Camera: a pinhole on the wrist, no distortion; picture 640 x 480 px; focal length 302.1 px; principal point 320.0 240.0 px. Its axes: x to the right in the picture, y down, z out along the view. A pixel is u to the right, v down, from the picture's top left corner.
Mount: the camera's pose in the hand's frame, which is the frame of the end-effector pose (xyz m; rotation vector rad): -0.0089 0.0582 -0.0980 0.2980 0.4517 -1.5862
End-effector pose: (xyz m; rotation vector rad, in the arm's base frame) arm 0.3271 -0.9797 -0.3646 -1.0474 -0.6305 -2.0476
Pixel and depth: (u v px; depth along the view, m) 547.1 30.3 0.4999
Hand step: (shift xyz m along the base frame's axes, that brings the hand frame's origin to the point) -0.1598 0.5786 -0.2126
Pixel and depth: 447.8 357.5 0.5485
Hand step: -0.2892 0.3352 0.2983
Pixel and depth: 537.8 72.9 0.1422
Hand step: -0.0483 0.0832 -0.0832
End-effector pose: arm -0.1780 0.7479 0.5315 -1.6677 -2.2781 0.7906
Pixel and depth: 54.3 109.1 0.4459
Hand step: -0.0147 -0.2292 -0.5036
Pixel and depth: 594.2 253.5 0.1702
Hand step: -0.1208 -0.0269 0.0988
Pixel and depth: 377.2 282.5 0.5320
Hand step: -0.4097 -0.0594 -0.1330
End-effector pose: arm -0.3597 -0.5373 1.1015 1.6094 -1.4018 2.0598
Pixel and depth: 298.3 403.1 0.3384
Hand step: 0.0980 -0.1793 0.2071
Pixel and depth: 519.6 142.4 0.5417
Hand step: 0.5408 0.1592 0.1382
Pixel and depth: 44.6 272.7 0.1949
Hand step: 0.0060 -0.1980 -0.0408
